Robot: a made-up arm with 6 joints.
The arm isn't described. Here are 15 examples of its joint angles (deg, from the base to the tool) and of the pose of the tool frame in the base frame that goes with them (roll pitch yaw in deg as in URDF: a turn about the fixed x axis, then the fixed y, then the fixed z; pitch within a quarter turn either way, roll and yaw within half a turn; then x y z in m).
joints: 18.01 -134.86 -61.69 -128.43 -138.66 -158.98
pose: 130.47 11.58 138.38 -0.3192 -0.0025 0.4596
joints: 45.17 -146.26 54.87 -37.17 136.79 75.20
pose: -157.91 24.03 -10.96 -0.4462 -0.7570 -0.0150
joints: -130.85 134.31 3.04 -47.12 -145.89 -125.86
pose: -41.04 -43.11 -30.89 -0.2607 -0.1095 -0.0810
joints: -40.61 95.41 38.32 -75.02 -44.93 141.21
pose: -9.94 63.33 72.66 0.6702 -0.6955 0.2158
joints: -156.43 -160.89 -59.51 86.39 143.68 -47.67
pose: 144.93 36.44 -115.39 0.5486 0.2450 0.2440
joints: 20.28 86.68 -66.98 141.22 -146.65 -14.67
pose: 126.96 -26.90 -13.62 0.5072 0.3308 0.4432
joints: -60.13 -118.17 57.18 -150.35 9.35 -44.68
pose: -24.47 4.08 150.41 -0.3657 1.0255 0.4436
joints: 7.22 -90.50 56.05 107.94 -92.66 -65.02
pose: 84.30 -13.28 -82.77 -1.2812 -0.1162 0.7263
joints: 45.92 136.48 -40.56 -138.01 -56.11 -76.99
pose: 9.28 48.52 -138.81 0.0644 0.2223 0.2314
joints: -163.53 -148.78 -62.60 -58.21 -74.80 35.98
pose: -69.22 16.92 -100.09 0.2117 0.1857 0.3847
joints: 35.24 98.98 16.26 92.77 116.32 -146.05
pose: 102.46 -56.39 129.70 0.9726 0.6317 0.2492
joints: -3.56 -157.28 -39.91 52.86 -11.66 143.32
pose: -78.52 -37.17 -155.21 -0.6565 -0.1041 0.1738
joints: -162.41 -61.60 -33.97 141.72 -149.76 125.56
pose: 166.07 -9.83 7.77 0.5139 -0.0349 1.4564
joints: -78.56 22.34 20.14 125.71 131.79 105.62
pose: 148.31 5.12 34.85 0.2745 -0.7017 1.7138
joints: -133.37 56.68 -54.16 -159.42 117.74 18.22
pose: -69.96 -16.93 81.78 -0.1905 -0.5599 0.8597
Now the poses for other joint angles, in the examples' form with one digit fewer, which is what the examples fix.
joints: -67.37 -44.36 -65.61 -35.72 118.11 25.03
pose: -16.8 -56.0 -119.4 -0.256 0.166 1.073
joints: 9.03 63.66 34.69 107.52 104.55 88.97
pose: 174.8 0.4 90.5 1.219 0.214 1.140
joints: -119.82 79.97 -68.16 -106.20 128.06 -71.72
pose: -43.8 -7.2 -160.5 -0.125 -0.417 0.838
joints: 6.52 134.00 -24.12 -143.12 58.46 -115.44
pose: 22.2 -37.9 -105.2 0.249 0.169 0.101
